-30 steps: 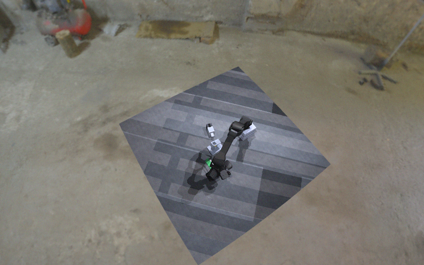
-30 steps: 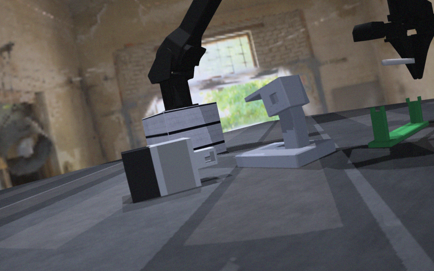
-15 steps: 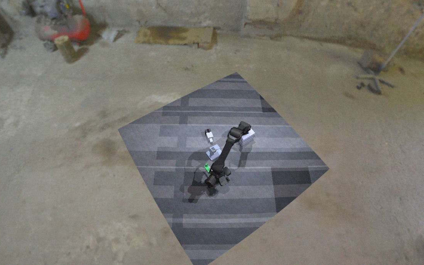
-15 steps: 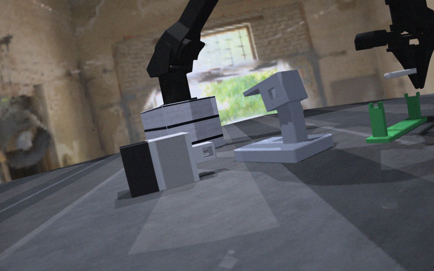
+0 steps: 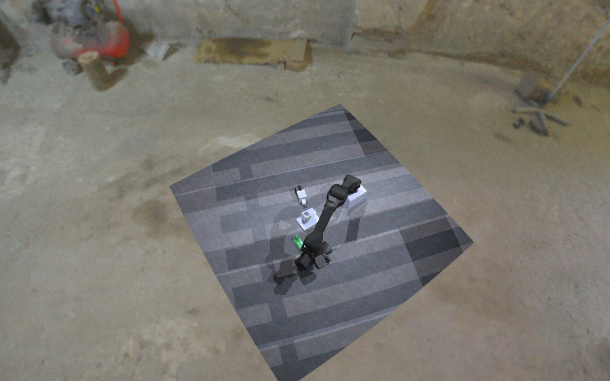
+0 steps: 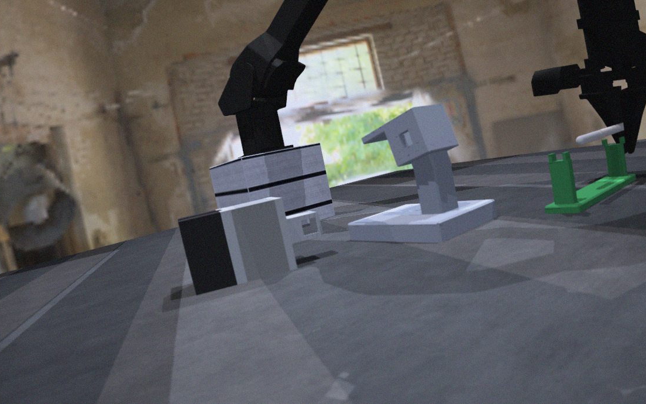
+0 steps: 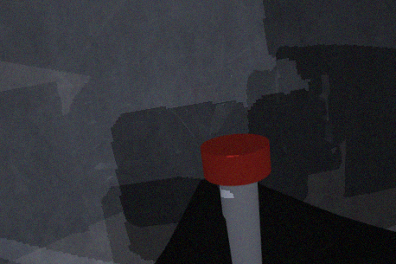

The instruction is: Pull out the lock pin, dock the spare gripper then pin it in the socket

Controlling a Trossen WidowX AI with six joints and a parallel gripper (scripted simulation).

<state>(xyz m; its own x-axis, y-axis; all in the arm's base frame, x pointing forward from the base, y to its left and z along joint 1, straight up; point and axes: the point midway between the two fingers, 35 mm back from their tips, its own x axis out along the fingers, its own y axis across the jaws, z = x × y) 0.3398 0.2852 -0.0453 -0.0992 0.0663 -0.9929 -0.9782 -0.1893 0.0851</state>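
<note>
My gripper tip is 100 mm to the left of the cradle and 20 mm short of it. Also, from my gripper tip: grey mount 230 mm to the right, 60 mm behind, 30 mm above; then spare gripper 380 mm to the right, 90 mm behind.
</note>
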